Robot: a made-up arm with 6 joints. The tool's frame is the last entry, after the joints.
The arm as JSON. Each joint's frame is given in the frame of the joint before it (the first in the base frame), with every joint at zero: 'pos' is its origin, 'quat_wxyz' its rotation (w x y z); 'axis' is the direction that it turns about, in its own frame. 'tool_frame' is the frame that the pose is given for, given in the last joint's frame.
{
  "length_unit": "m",
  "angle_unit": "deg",
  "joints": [
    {
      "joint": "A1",
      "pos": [
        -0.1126,
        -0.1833,
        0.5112
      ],
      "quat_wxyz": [
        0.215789,
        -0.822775,
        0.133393,
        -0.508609
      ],
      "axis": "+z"
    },
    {
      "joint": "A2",
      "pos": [
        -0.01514,
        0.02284,
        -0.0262
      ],
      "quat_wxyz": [
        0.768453,
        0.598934,
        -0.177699,
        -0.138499
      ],
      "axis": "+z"
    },
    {
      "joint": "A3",
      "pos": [
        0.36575,
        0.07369,
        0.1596
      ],
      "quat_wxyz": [
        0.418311,
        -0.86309,
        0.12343,
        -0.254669
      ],
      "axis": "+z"
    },
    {
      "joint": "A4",
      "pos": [
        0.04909,
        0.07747,
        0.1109
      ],
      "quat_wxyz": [
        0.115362,
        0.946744,
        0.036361,
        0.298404
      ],
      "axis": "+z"
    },
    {
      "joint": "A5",
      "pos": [
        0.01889,
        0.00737,
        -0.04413
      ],
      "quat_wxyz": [
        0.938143,
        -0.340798,
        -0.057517,
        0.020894
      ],
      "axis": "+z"
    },
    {
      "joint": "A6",
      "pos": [
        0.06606,
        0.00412,
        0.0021
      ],
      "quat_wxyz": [
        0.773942,
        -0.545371,
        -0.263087,
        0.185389
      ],
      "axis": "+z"
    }
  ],
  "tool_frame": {
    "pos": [
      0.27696,
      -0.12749,
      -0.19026
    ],
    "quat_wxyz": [
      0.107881,
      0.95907,
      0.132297,
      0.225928
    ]
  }
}
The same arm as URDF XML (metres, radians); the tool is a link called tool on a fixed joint. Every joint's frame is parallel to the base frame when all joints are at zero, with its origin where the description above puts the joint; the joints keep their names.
<robot name="arm">
  <joint name="A1" type="continuous">
    <parent link="base_link"/>
    <child link="link1"/>
    <origin xyz="-0.1126 -0.1833 0.5112"/>
    <axis xyz="0.89451 0.219403 -0.389505"/>
  </joint>
  <joint name="A2" type="continuous">
    <parent link="link1"/>
    <child link="link2"/>
    <origin xyz="-0.0302 -0.019 -0.0128"/>
    <axis xyz="0 1 0"/>
  </joint>
  <joint name="A3" type="continuous">
    <parent link="link2"/>
    <child link="link3"/>
    <origin xyz="0.2459 0.1596 0.2806"/>
    <axis xyz="0.84193 -0.520319 0.142905"/>
  </joint>
  <joint name="A4" type="continuous">
    <parent link="link3"/>
    <child link="link4"/>
    <origin xyz="0.0541 -0.102 0.0859"/>
    <axis xyz="-0.536198 0.761097 0.364998"/>
  </joint>
  <joint name="A5" type="continuous">
    <parent link="link4"/>
    <child link="link5"/>
    <origin xyz="0.0372 -0.0312 -0.0012"/>
    <axis xyz="0 1 0"/>
  </joint>
  <joint name="A6" type="continuous">
    <parent link="link5"/>
    <child link="link6"/>
    <origin xyz="0.0326 0.0021 0.0576"/>
    <axis xyz="0.404817 0.266711 -0.874636"/>
  </joint>
  <joint name="tool_joint" type="fixed">
    <parent link="link6"/>
    <child link="tool"/>
    <origin xyz="0.1234 0.1261 0.3131" rpy="0 0 0"/>
  </joint>
  <link name="base_link"/>
  <link name="link1"/>
  <link name="link2"/>
  <link name="link3"/>
  <link name="link4"/>
  <link name="link5"/>
  <link name="link6"/>
  <link name="tool"/>
</robot>

